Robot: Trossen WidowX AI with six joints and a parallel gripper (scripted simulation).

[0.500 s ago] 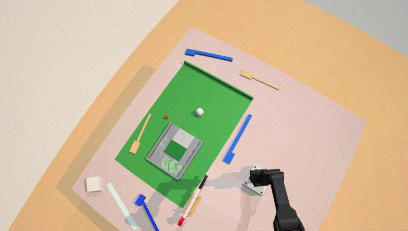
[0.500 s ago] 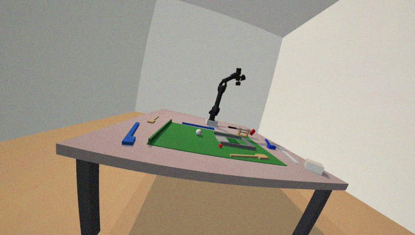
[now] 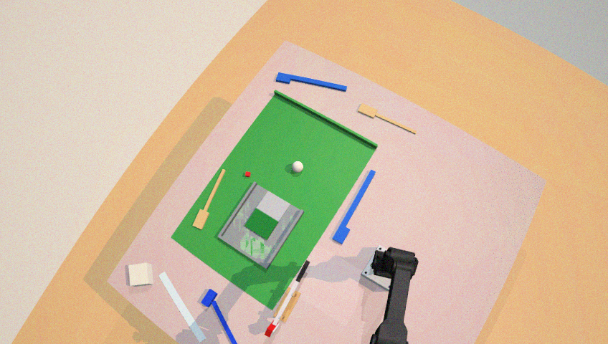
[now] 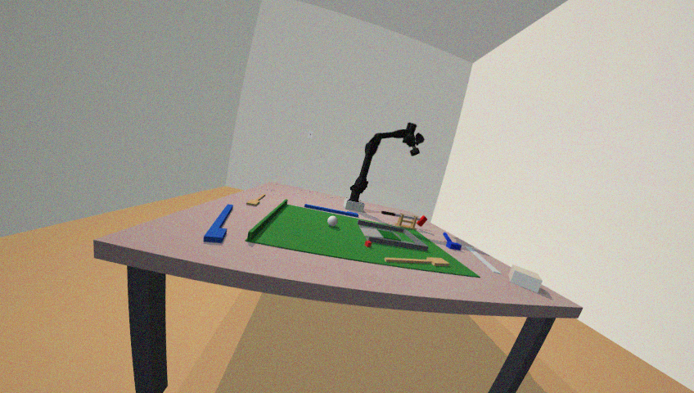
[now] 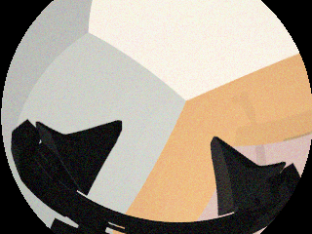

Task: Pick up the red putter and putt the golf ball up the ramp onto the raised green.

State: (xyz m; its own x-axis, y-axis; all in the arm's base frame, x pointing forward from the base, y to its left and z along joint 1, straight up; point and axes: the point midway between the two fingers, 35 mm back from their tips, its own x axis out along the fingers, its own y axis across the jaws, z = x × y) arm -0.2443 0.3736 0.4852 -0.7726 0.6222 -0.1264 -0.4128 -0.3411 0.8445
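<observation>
Now: gripper tip 480 mm above the red putter, 440 mm short of it and 90 mm to the left of it. The rest, counted from my gripper tip: wooden rack 500 mm below, 440 mm ahead, 70 mm to the right; then green mat 750 mm ahead, 540 mm below, 360 mm to the right; then white bar 730 mm ahead, 540 mm below, 200 mm to the left.
</observation>
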